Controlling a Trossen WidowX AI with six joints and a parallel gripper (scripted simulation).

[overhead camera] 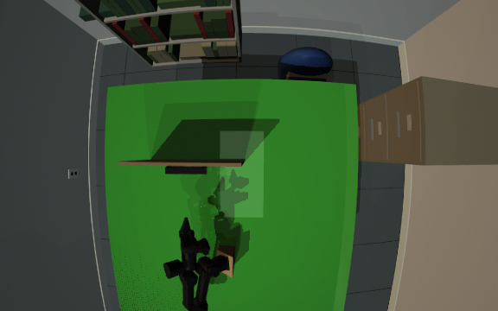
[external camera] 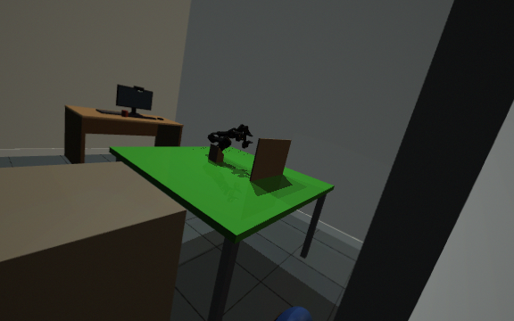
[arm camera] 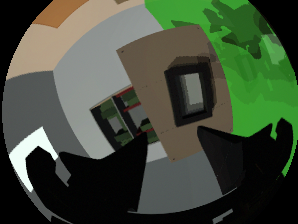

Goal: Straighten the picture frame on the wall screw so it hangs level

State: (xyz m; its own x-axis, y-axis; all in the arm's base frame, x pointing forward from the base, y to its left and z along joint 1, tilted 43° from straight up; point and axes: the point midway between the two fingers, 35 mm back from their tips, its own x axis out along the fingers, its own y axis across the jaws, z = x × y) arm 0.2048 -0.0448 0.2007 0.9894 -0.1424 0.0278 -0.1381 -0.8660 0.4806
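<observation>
My gripper tip is 190 mm short of the picture frame and 90 mm above it. The rest, counted from my gripper tip: brown wall board: 200 mm ahead, 100 mm below, 10 mm to the left.
</observation>
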